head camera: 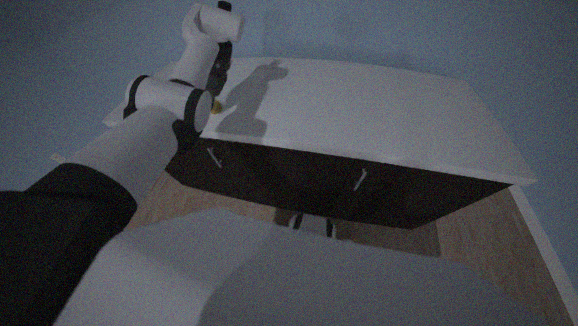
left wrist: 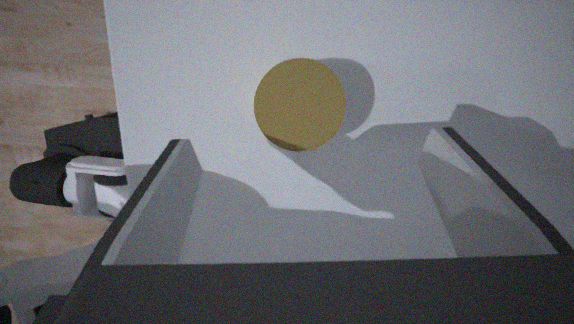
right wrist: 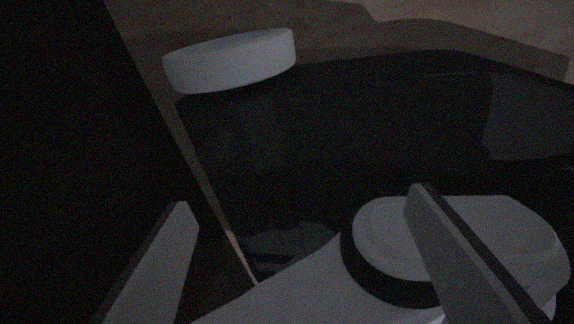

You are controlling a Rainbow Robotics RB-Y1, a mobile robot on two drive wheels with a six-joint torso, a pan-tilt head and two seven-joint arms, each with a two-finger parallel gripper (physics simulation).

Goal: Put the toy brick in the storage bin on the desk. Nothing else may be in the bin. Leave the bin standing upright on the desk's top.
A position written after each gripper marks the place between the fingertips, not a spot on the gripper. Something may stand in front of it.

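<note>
You've got the left gripper (left wrist: 308,149) and the right gripper (right wrist: 297,207) there, plus a yellowish toy brick (left wrist: 299,105) and a dark cabinet with white top (right wrist: 96,165). As for the brick, it's out of frame in the right wrist view.
</note>
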